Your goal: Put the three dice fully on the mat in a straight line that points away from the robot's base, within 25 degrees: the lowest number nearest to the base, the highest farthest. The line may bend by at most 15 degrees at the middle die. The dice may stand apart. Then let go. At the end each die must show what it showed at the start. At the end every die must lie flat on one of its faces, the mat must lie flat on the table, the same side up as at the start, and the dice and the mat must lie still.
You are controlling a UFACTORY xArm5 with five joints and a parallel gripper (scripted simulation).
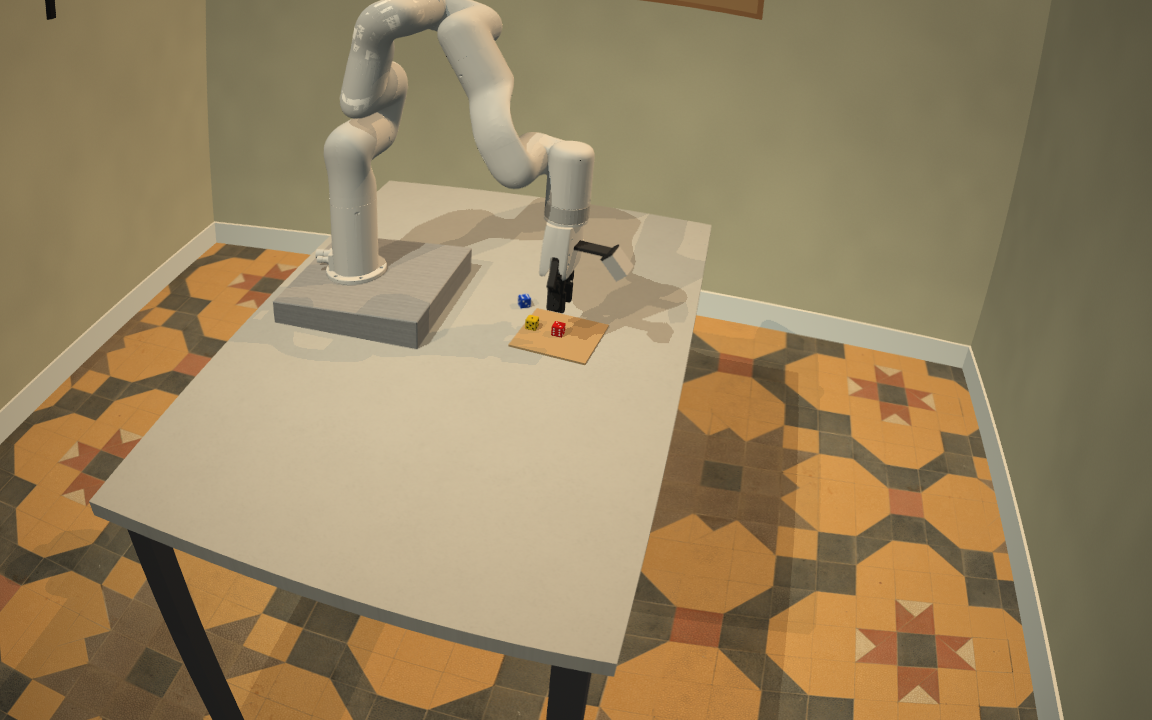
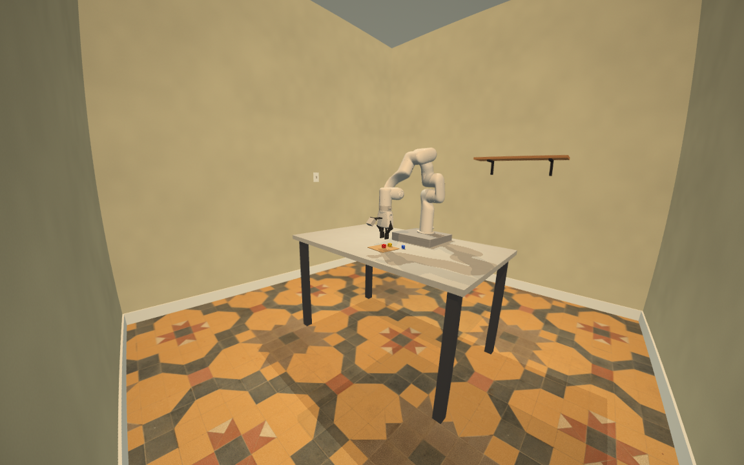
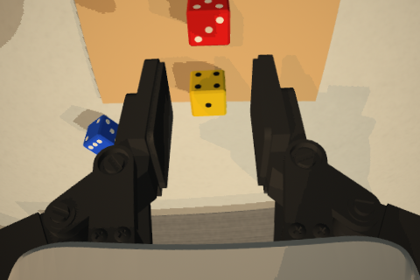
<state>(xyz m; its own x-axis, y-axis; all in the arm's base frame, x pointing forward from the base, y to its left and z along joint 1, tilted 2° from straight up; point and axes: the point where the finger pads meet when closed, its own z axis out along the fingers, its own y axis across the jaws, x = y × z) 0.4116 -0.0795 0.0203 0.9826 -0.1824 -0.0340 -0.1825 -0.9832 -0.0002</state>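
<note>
Now: hand 7 cm above the red die. Round my hand: blue die 9 cm to the left, 7 cm below, 7 cm behind; yellow die 7 cm below, 5 cm behind, 1 cm to the left; mat 8 cm below, 1 cm ahead.
</note>
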